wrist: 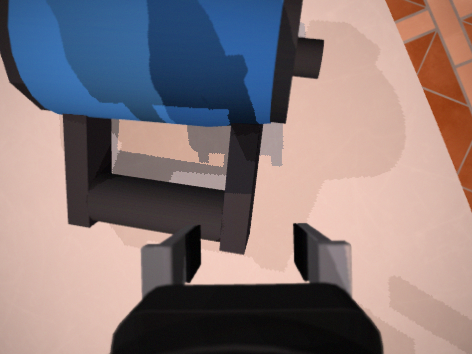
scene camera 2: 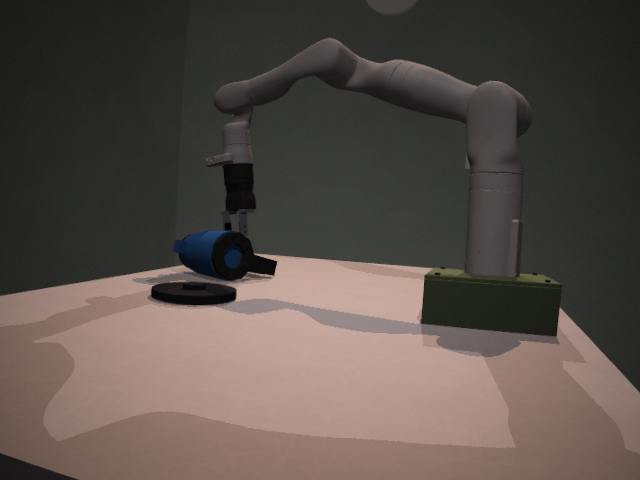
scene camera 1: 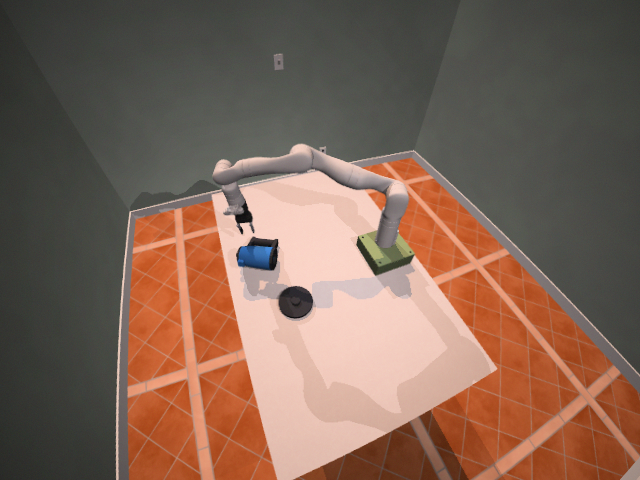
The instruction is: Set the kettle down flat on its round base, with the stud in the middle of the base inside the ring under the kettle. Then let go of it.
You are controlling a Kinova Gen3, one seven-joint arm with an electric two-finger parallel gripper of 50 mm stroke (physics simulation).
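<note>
The blue kettle lies on its side. Its underside, a dark ring around a blue centre, faces scene camera 2. Its dark handle sticks out sideways, and a dark knob sits at the opposite end. The round black base lies flat, apart from the kettle, with its stud uncovered. My gripper is open and empty, above and beside the handle's outer bar, towards its knob-side end.
The green mounting block carries the arm at the right of both scene views. The white table has an edge close beyond the kettle's knob end. A wall stands behind the arm.
</note>
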